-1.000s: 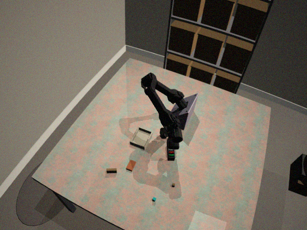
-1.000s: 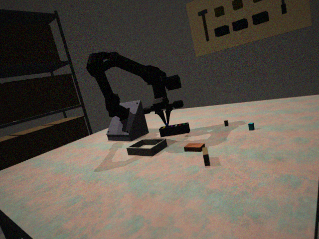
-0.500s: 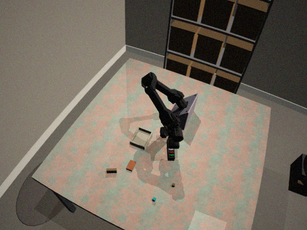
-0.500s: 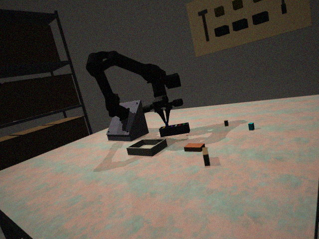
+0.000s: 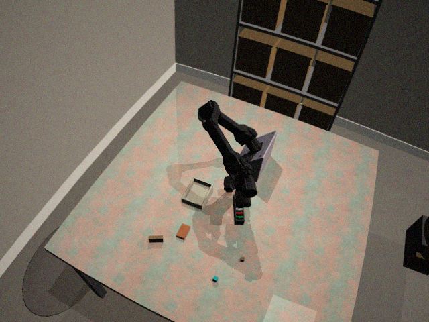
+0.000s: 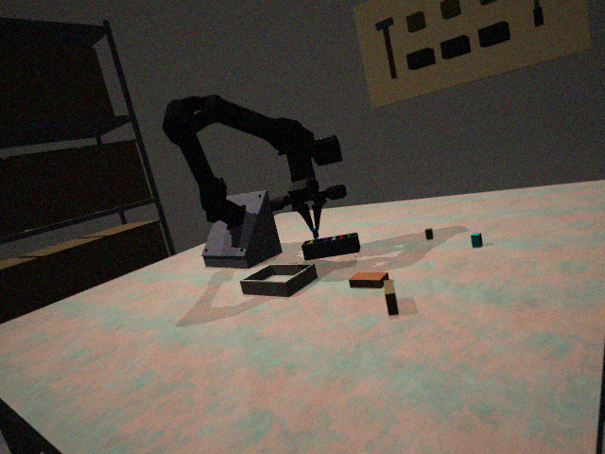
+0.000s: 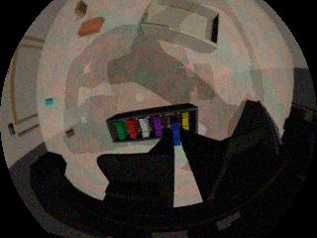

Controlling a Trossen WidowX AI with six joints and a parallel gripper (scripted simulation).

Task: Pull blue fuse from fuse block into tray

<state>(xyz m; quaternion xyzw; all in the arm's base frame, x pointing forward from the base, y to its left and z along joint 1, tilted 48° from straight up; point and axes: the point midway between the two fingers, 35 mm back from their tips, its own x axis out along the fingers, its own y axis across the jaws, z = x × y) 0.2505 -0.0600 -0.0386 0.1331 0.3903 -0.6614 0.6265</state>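
My gripper tip is 19 cm to the left of the grey tray and 6 cm above it. From my gripper tip the other things lie so: brown cube (26 cm ahead, 9 cm to the left, 5 cm below); blue fuse (1 cm below); orange flat block (21 cm ahead, 19 cm to the right, 6 cm below).
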